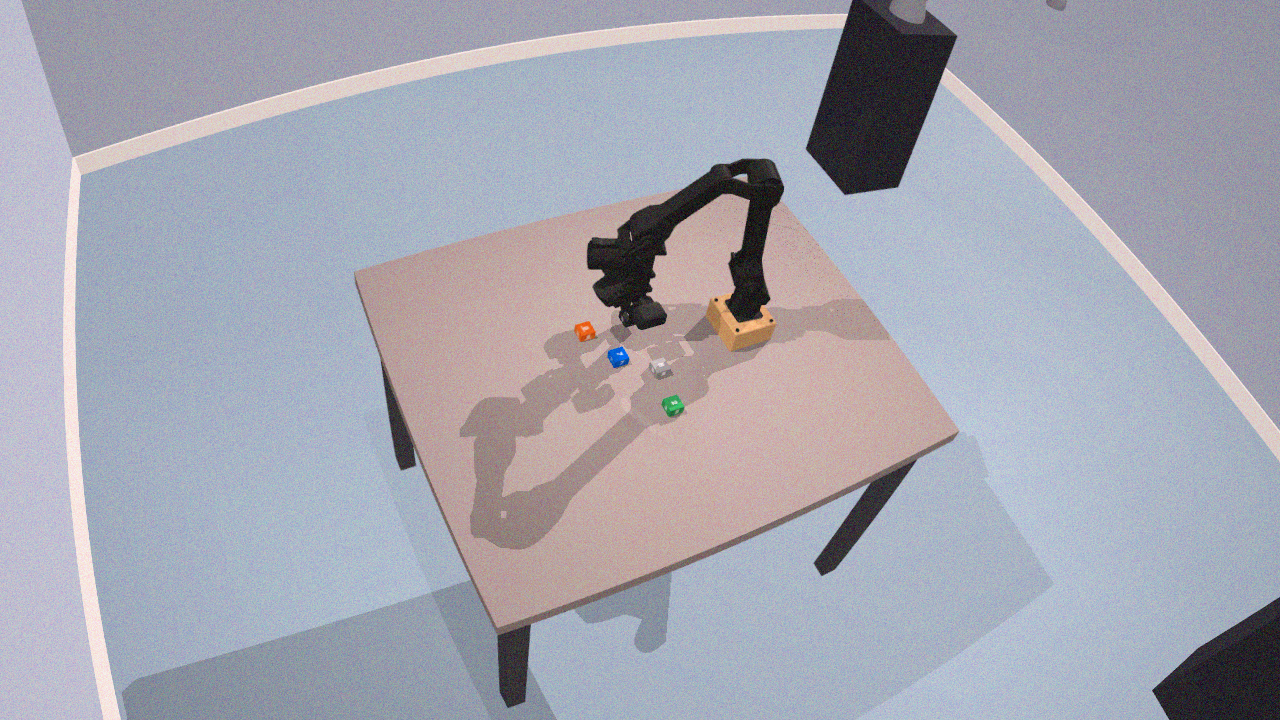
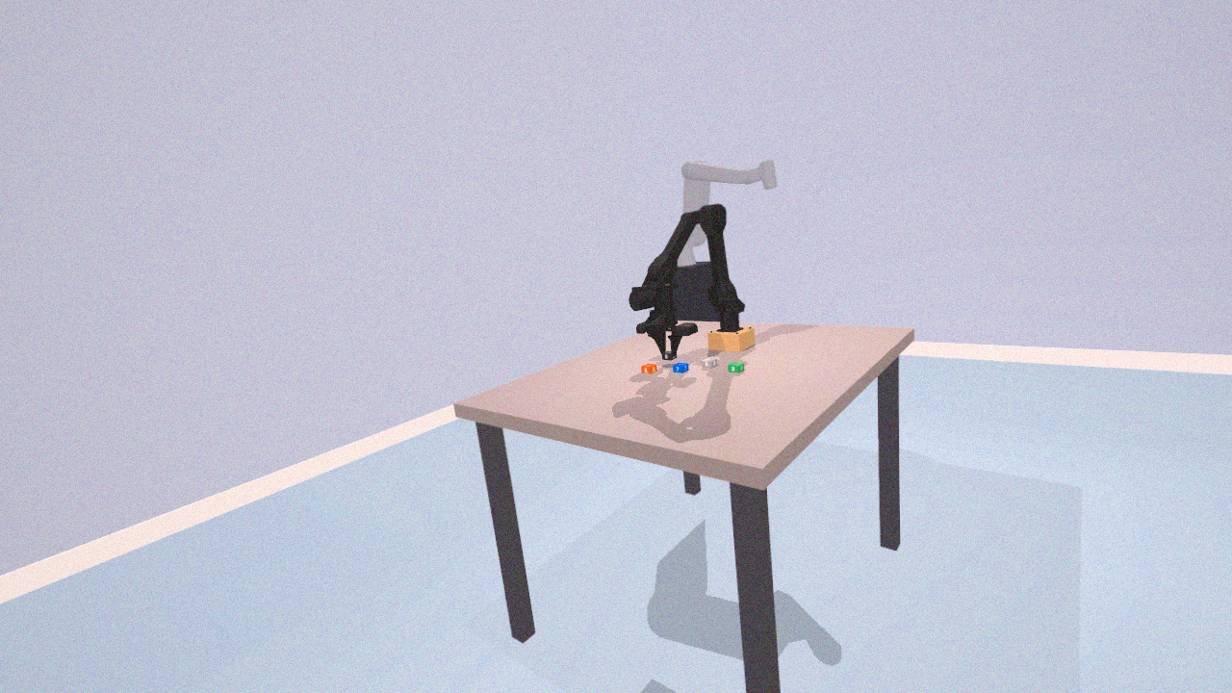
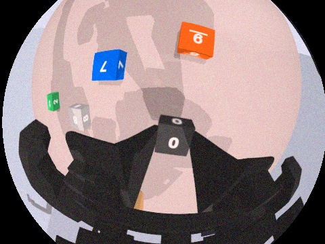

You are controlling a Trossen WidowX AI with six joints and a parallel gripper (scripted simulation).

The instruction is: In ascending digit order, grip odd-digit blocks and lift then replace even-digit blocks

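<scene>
The green block is 230 mm to the left of my gripper tip and 10 mm below it. From my gripper tip the other things lie so: orange block: 90 mm ahead, 10 mm below; blue block: 50 mm ahead, 80 mm to the left, 10 mm below; black block: right at my gripper tip.
</scene>
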